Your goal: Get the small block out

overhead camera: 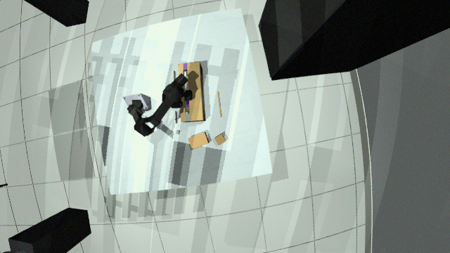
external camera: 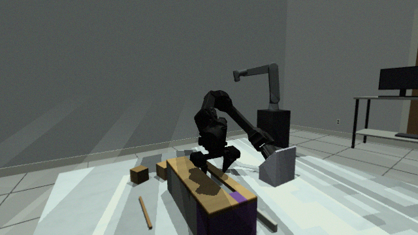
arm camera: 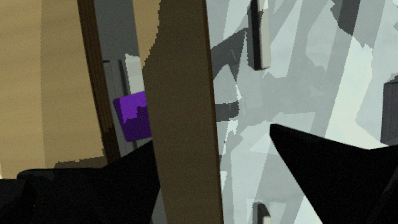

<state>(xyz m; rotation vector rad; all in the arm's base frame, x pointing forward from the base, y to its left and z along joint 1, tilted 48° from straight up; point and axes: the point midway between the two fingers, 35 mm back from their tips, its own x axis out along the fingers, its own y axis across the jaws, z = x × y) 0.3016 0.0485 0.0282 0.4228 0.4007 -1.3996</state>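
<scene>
My gripper tip is now 6 cm short of the purple block and 2 cm to the left of it. From my gripper tip the other things lie so: wooden-topped box 5 cm to the left, 4 cm ahead, 2 cm below; grey piece 21 cm to the right, 8 cm below, 5 cm behind; thin wooden stick 26 cm ahead, 8 cm below, 2 cm to the right.
</scene>
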